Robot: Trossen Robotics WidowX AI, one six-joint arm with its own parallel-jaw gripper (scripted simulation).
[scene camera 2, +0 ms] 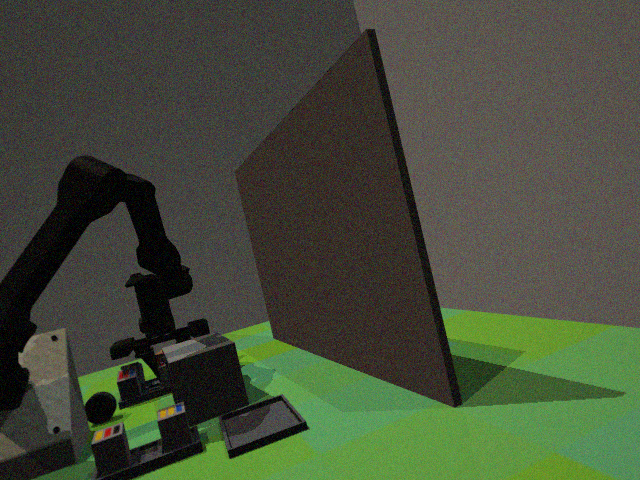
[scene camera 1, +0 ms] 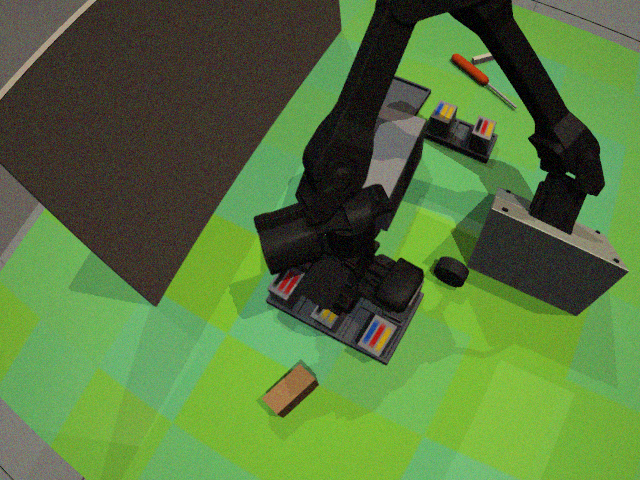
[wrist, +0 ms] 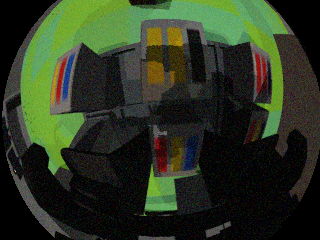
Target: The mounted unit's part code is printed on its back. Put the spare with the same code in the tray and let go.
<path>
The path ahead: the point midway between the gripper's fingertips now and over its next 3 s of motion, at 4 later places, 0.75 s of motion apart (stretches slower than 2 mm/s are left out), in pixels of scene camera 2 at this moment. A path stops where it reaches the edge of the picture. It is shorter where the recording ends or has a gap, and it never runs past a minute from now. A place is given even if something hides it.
The gripper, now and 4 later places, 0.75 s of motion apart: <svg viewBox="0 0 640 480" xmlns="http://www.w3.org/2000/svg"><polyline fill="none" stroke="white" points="171,379 162,334 175,299 224,292 232,304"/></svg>
</path>
